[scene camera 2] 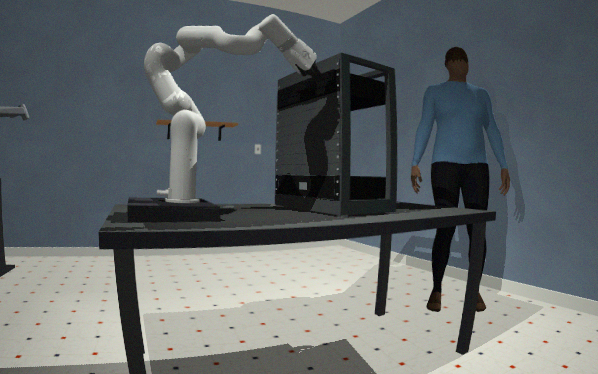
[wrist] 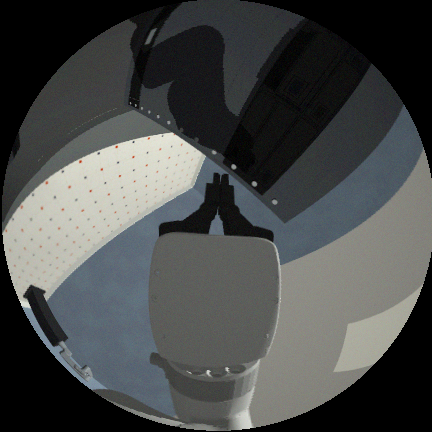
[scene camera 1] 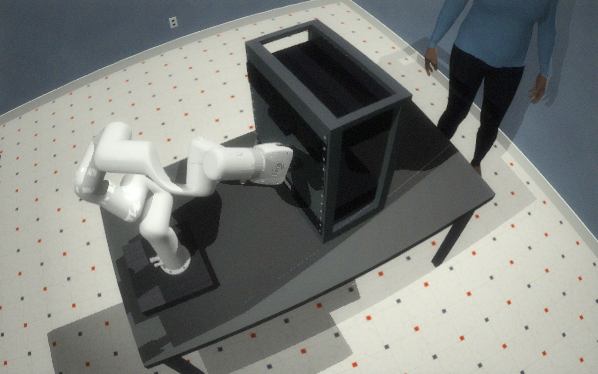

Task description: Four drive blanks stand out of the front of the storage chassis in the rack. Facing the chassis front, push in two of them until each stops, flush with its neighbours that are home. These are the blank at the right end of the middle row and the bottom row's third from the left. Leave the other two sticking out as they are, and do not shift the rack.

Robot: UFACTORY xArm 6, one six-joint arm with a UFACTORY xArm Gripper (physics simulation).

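Pixels of known places: gripper, fingertip midpoint: (scene camera 2: 320, 79) (wrist: 219, 181) (scene camera 1: 300, 163); arm's base, origin of the base link: (scene camera 2: 182, 201) (scene camera 1: 175, 259).
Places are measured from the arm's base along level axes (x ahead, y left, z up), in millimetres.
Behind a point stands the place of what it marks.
The storage chassis (scene camera 2: 300, 94) {x 484, y 138, z 438 mm} (wrist: 310, 95) {x 478, y 39, z 467 mm} is a dark band high in the rack (scene camera 1: 327, 185) {x 547, y -113, z 325 mm} (scene camera 2: 345, 135) {x 560, y -112, z 242 mm} (wrist: 350, 145) {x 516, y 43, z 536 mm}. Faint outlines of its drive blanks show in the wrist view, but deep shadow hides which ones stand out and how far. My gripper (scene camera 2: 316, 74) {x 468, y -95, z 445 mm} (wrist: 219, 181) {x 468, y -95, z 445 mm} is shut and empty. In scene camera 2 its fingers are in front of the upper part of the rack, toward the right post. In the wrist view the fingertips appear just past the rack's screw-lined right edge; contact cannot be told. In scene camera 1 the gripper's body hides the fingertips.
The rack stands on a dark table (scene camera 1: 410, 185) {x 1004, y -4, z -51 mm} (scene camera 2: 280, 235) {x 255, y -309, z -70 mm}, with the arm's base plate (scene camera 1: 205, 290) {x 75, y -145, z -27 mm} (scene camera 2: 170, 212) {x -45, y -157, z -21 mm} at the other end. A person (scene camera 1: 492, 45) (scene camera 2: 457, 125) stands behind the table. A wall shelf (scene camera 2: 227, 124) shows behind the arm.
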